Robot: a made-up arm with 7 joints.
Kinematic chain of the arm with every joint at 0, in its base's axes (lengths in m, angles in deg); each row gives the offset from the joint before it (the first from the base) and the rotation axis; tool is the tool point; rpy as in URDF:
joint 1: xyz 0 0 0.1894 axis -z
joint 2: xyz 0 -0.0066 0.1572 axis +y
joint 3: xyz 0 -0.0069 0.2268 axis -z
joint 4: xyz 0 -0.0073 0.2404 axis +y
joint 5: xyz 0 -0.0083 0.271 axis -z
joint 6: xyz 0 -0.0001 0.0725 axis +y
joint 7: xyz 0 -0.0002 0.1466 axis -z
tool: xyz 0 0 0 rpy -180 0 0
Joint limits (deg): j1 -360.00..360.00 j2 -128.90..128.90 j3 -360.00..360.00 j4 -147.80..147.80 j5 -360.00..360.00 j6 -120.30..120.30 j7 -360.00..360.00
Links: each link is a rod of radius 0.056 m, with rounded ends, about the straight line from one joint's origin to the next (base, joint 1, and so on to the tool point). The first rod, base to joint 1, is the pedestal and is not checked.
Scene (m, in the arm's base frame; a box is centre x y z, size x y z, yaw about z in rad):
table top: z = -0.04
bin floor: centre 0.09 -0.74 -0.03 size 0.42 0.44 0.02 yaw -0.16
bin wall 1: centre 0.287 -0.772 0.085 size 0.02 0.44 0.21 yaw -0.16
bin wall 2: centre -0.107 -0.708 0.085 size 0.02 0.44 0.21 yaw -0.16
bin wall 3: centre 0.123 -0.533 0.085 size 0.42 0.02 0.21 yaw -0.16
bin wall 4: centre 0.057 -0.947 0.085 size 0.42 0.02 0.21 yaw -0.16
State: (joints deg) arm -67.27 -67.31 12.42 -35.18 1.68 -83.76 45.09
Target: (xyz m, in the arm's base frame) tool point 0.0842 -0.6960 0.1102
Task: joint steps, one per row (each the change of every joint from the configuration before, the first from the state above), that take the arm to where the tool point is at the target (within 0.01 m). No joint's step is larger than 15 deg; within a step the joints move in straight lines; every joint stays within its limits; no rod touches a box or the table.
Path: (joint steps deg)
1: -13.19 3.69 -6.37 -4.20 -2.51 -3.95 0.00
2: -13.18 3.69 -6.37 -4.20 -2.50 -3.95 0.00
3: -0.04 -10.54 0.14 2.01 -0.16 4.59 0.00
4: -0.04 -10.55 0.13 2.02 -0.16 4.60 0.00

